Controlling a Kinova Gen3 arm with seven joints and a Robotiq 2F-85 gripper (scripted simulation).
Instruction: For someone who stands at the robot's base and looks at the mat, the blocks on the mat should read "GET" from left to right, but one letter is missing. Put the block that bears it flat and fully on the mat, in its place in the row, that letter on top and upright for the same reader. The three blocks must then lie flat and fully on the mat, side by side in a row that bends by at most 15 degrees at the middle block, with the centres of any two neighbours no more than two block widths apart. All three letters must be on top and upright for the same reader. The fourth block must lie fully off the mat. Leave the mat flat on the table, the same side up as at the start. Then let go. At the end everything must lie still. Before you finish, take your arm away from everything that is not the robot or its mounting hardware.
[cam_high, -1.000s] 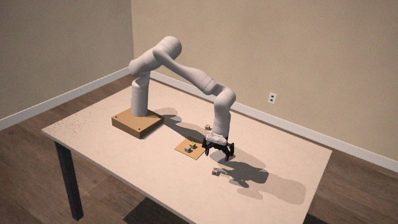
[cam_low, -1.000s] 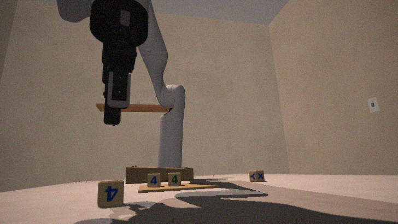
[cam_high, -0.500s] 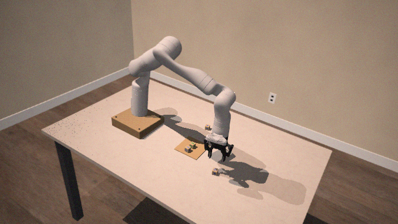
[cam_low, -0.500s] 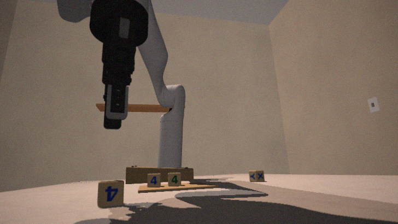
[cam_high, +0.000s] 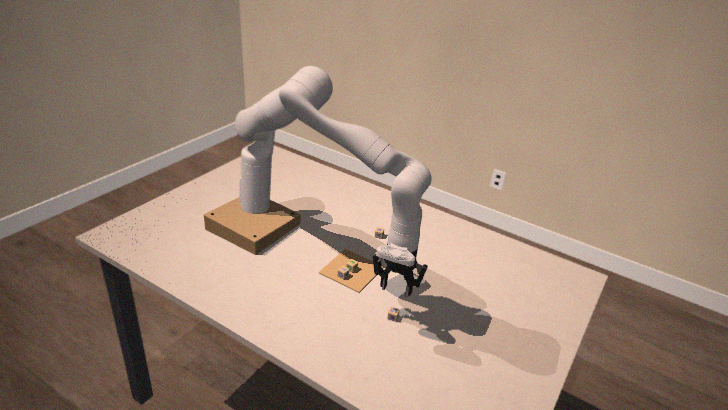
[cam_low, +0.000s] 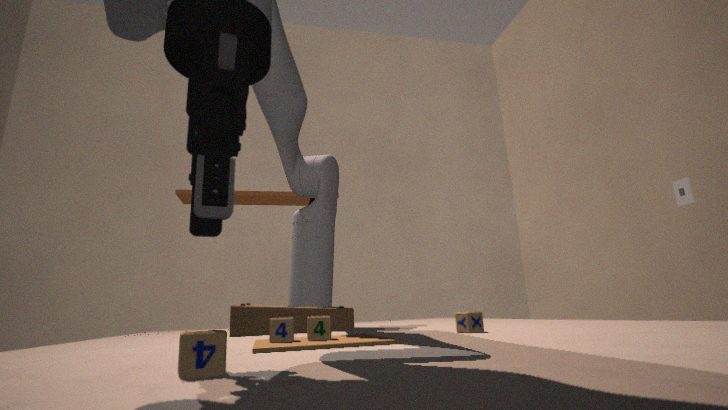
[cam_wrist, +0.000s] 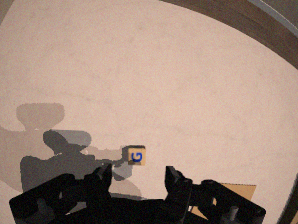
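My gripper is now 9 cm above the letter block. Also, from my hand: mat: 21 cm behind, 10 cm below, 5 cm to the left.
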